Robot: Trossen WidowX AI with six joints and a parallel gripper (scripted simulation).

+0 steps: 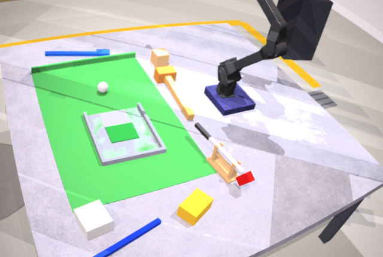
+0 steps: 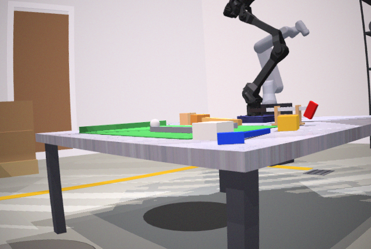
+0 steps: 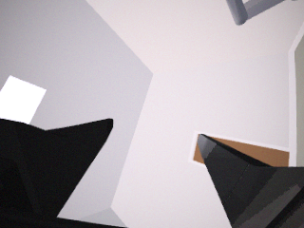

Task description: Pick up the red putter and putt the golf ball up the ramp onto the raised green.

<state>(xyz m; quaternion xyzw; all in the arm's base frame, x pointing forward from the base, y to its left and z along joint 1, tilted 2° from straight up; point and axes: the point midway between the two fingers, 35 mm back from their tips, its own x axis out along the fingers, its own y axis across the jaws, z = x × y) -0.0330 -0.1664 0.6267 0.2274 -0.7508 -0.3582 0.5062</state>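
Now: the red putter 63 cm below my gripper tip, 52 cm to the left of it and 21 cm ahead of it. The rest, counted from my gripper tip: white golf ball (66 cm below, 53 cm ahead, 8 cm to the left); then tan block (65 cm below, 25 cm ahead, 11 cm to the right); then wooden putter stand (65 cm below, 54 cm to the left, 21 cm ahead).
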